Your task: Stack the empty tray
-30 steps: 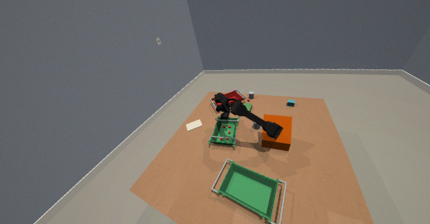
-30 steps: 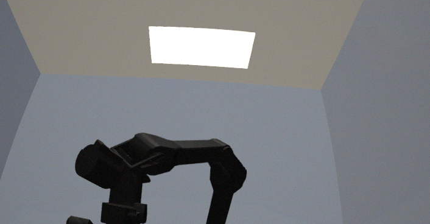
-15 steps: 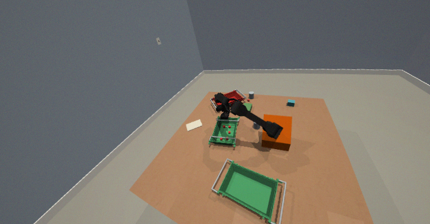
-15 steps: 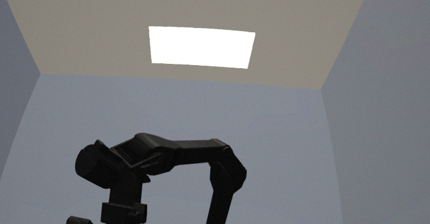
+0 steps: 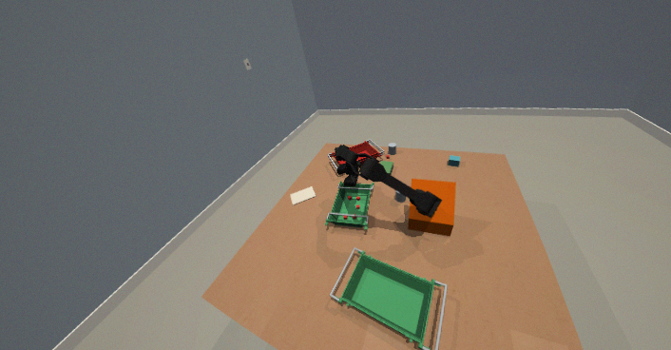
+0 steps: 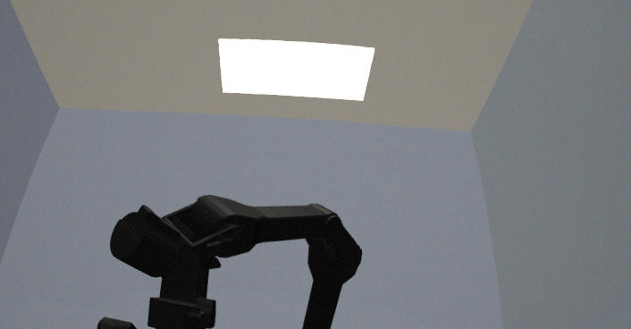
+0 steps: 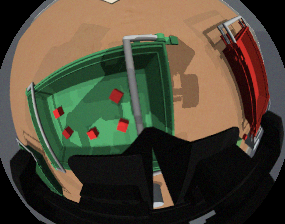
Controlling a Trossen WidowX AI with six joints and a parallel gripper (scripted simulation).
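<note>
Now: the green tray 450 mm to the left of my gripper tip, 310 mm behind it and 40 mm below it. Round my gripper tip: white card: 330 mm ahead, 110 mm to the left, 80 mm below; then green block: 250 mm to the right, 100 mm behind, 60 mm below; then cube: 500 mm behind, 430 mm to the right, 60 mm below.
</note>
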